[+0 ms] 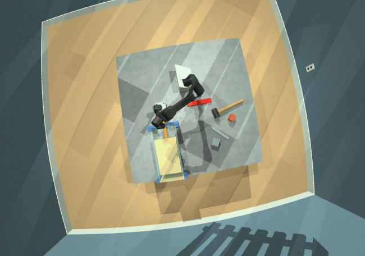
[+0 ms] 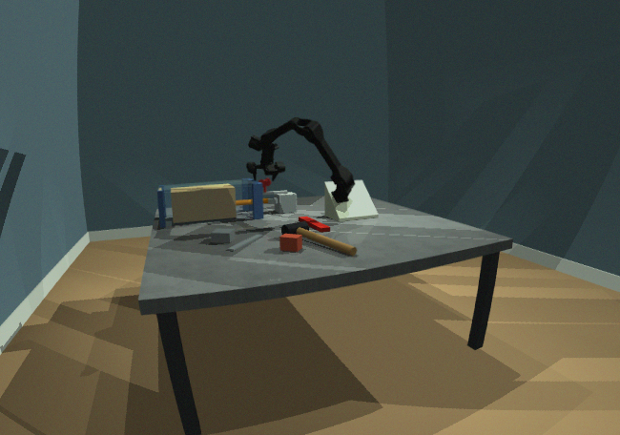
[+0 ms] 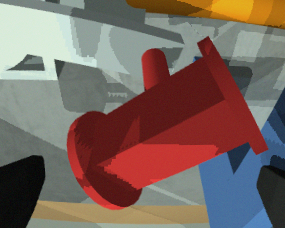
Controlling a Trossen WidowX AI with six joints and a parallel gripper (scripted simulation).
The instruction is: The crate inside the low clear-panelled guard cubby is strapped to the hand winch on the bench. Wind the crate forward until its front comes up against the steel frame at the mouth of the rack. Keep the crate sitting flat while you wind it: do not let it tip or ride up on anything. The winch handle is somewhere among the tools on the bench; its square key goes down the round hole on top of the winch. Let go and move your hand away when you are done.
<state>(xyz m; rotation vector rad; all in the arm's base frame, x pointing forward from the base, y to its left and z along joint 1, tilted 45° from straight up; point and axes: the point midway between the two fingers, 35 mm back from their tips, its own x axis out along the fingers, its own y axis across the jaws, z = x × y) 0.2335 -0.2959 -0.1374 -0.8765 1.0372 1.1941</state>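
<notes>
The red spool-shaped handle grip is 20 mm to the left of my gripper tip and 20 mm below it. The rest, counted from my gripper tip: clear-panelled cubby 310 mm ahead, 40 mm below; winch handle 30 mm behind, 30 mm to the left, 50 mm below; grey winch 110 mm behind, 50 mm to the left, 120 mm below.
</notes>
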